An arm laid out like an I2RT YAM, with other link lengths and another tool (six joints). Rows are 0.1 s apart.
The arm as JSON. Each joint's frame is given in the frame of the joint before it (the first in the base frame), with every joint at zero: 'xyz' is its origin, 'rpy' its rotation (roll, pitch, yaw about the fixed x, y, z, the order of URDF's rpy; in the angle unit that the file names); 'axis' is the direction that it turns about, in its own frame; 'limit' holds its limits. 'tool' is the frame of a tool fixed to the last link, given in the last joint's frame.
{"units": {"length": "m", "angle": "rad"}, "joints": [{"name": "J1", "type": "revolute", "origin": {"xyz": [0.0, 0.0, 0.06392], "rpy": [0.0, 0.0, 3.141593]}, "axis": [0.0, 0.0, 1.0], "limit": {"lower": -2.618, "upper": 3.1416}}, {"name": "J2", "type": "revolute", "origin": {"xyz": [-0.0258, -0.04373, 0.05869], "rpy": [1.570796, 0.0, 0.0]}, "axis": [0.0, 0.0, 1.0], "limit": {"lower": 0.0, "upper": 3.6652}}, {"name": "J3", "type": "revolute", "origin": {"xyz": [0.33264, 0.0, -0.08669], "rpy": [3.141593, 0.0, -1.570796]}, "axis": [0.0, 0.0, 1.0], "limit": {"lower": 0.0, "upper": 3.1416}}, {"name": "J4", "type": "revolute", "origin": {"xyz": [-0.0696, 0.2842, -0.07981], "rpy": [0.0, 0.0, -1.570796]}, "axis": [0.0, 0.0, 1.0], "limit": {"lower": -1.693, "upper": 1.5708}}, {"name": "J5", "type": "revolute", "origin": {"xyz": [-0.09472, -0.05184, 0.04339], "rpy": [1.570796, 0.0, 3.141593]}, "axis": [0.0, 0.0, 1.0], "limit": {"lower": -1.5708, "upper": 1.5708}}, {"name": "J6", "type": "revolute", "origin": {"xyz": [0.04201, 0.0, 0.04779], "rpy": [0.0, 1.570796, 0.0]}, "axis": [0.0, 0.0, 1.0], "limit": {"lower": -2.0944, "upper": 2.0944}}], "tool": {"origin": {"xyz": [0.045, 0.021, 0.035], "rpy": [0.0, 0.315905, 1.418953]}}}
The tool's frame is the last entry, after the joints.
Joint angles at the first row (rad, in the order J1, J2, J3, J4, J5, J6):
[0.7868, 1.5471, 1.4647, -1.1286, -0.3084, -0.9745]
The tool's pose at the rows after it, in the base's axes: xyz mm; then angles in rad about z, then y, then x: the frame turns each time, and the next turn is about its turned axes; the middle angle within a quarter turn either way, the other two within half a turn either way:
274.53 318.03 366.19 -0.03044 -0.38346 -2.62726
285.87 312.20 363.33 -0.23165 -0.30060 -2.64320
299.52 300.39 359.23 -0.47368 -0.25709 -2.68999
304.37 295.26 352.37 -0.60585 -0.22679 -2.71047
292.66 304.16 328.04 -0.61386 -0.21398 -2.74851
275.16 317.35 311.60 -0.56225 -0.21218 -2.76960
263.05 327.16 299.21 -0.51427 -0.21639 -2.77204
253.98 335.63 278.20 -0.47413 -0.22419 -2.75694
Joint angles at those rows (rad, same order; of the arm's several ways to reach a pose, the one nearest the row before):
[0.7868, 1.5551, 1.4647, -1.0977, -0.3092, -0.7212]
[0.7868, 1.5558, 1.4646, -1.0942, -0.2844, -0.4988]
[0.7864, 1.5562, 1.4647, -1.0920, -0.2073, -0.2478]
[0.7914, 1.5566, 1.4479, -1.0740, -0.1764, -0.1043]
[0.8352, 1.5593, 1.3804, -1.0325, -0.1612, -0.0448]
[0.8883, 1.5604, 1.3327, -1.0035, -0.1585, -0.0395]
[0.9241, 1.5612, 1.2919, -0.9657, -0.1581, -0.0521]
[0.9516, 1.5627, 1.2159, -0.8753, -0.1581, -0.0692]

